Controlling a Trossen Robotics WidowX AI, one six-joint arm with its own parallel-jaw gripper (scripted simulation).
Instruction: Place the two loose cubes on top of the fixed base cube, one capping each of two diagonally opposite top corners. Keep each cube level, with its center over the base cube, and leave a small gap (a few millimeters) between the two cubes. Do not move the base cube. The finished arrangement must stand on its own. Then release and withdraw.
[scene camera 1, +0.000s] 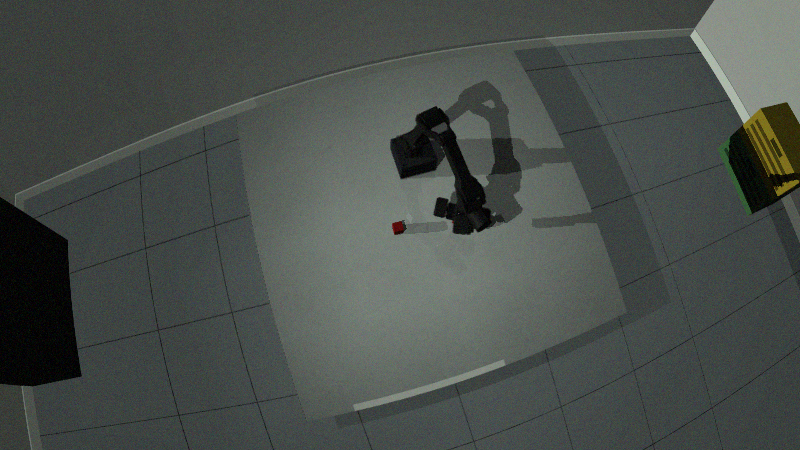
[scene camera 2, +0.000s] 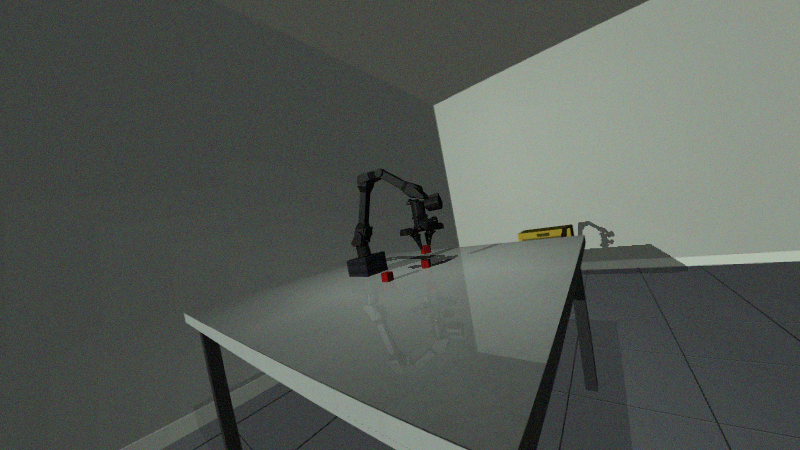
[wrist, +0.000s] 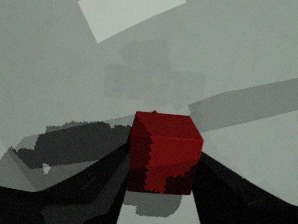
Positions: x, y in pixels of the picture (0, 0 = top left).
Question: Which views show my gripper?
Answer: Scene camera 1, scene camera 2 and the wrist view: all of them.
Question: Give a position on a red cube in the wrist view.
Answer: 164, 149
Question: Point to my gripper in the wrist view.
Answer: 161, 154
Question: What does my gripper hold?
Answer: A red cube.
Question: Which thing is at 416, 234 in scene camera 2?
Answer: My gripper.
